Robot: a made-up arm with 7 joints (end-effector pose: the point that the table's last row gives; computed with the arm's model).
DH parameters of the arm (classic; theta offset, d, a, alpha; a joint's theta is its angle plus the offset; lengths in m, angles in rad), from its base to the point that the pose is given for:
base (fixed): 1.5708 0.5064 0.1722 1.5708
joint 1: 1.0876 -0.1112 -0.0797 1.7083
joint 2: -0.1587 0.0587 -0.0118 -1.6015
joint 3: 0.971 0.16 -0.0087 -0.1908
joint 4: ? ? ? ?
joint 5: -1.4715 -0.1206 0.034 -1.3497
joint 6: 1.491 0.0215 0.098 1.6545
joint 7: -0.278 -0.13 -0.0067 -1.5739
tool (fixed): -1.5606 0.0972 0 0
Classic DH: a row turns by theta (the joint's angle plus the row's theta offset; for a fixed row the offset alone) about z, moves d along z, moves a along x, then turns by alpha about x.
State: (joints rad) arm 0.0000 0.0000 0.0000 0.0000 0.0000 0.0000 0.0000
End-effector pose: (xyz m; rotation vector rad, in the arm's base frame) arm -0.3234 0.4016 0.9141 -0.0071 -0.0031 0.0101
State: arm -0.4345 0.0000 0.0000 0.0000 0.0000 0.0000 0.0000
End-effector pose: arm -0.3234 0.5519 0.7796 -0.4416 -0.0008 0.0107
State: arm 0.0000 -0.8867 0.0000 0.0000 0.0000 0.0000 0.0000
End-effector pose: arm -0.6676 0.1908 0.6149 0.1116 -0.7831 0.4148
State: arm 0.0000 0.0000 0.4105 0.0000 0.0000 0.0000 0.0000
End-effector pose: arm -0.2897 0.1721 0.9703 0.3963 0.0630 0.0470
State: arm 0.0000 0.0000 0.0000 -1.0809 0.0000 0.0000 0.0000
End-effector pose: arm -0.3233 0.7503 0.4776 -1.0880 0.0028 0.0108
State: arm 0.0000 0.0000 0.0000 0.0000 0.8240 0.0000 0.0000
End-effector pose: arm -0.3990 0.4021 0.7998 0.0377 -0.8249 -0.0292
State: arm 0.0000 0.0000 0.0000 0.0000 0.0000 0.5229 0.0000
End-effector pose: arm -0.3660 0.3287 0.8901 -0.0507 -0.1441 0.5118
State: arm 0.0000 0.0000 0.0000 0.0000 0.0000 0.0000 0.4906
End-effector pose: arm -0.3234 0.3565 0.8998 0.4834 -0.0055 0.0092
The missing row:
joint 4: -0.4577 -0.2576 0.3563 -1.5116
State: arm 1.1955 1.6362 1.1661 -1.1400 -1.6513 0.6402 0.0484
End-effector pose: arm 0.3975 0.2568 0.3843 -1.2335 -2.2855 -1.0001
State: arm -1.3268 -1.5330 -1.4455 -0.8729 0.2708 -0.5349 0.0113
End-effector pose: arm 0.2186 -0.0392 -0.0479 1.3185 2.7338 -0.1866
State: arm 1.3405 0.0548 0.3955 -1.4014 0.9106 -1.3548 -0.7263
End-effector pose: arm -0.2313 0.2759 1.1520 0.3481 0.2556 -1.0494
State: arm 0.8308 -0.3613 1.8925 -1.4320 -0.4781 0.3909 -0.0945
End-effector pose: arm -0.3645 -0.2670 0.6323 0.9857 -0.3662 0.9787
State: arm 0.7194 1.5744 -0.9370 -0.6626 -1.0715 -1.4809 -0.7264
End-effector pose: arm -0.2493 0.5989 0.3308 2.6375 -0.8903 0.3089
